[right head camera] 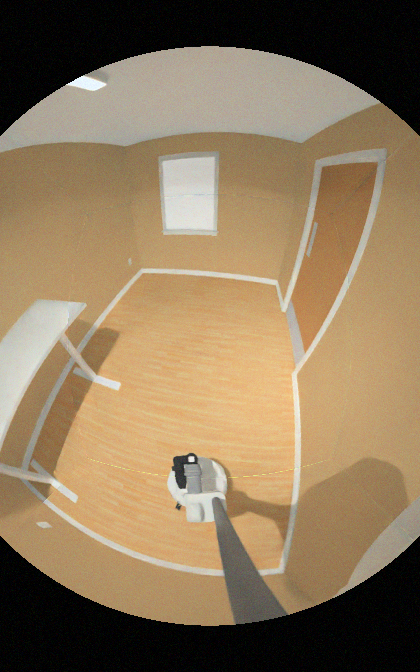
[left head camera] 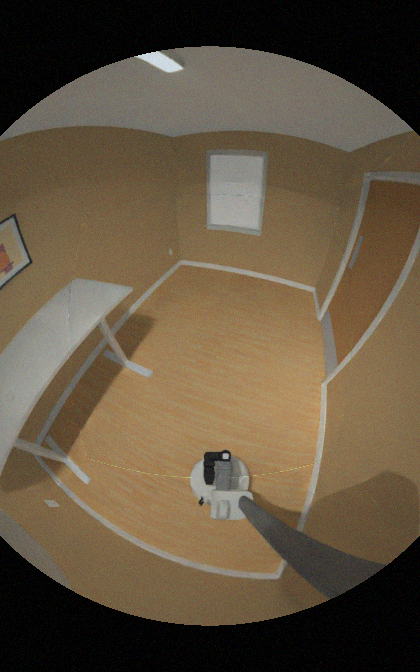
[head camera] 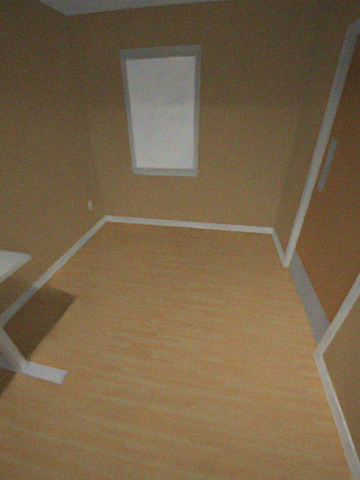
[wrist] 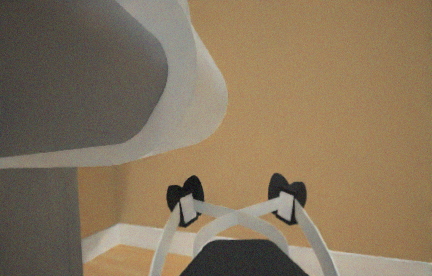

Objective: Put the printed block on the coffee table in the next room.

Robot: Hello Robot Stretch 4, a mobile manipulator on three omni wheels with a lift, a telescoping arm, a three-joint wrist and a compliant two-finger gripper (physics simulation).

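Note:
My gripper (wrist: 235, 190) is open in the wrist view, its two black fingertips wide apart with a tan wall behind them. Nothing shows between the fingers. The printed block does not show in these views. The coffee table does not show in them either. A brown door (head camera: 335, 240) (left head camera: 385, 260) (right head camera: 335, 240) with a grey bar handle fills the white-framed doorway on the right side of the room.
A long white table (head camera: 11, 262) (left head camera: 40, 345) (right head camera: 25, 360) stands along the left wall, its feet reaching onto the wood floor. A window (head camera: 162, 110) (left head camera: 235, 190) (right head camera: 190, 195) is in the far wall. The right wall is close beside my base (left head camera: 197, 482) (right head camera: 215, 472).

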